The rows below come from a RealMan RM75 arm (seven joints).
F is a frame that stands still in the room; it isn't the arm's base.
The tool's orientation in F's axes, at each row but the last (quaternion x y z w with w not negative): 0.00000, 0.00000, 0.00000, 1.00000; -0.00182, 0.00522, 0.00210, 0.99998; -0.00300, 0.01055, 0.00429, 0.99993; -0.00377, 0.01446, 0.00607, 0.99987; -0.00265, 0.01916, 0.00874, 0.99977; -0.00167, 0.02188, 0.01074, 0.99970
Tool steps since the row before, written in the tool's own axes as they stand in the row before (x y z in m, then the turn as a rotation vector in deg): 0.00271, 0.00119, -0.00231, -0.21, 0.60, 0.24; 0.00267, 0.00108, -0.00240, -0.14, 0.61, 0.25; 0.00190, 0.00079, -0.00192, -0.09, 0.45, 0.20; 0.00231, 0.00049, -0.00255, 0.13, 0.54, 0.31; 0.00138, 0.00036, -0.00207, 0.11, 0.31, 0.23; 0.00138, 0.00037, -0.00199, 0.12, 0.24, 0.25
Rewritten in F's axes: 0.00271, 0.00119, -0.00231, -0.21, 0.60, 0.24; 0.00264, 0.00108, -0.00243, -0.14, 0.61, 0.25; 0.00185, 0.00079, -0.00196, -0.09, 0.45, 0.20; 0.00223, 0.00050, -0.00262, 0.13, 0.54, 0.30; 0.00129, 0.00037, -0.00212, 0.11, 0.31, 0.22; 0.00128, 0.00039, -0.00205, 0.13, 0.24, 0.24
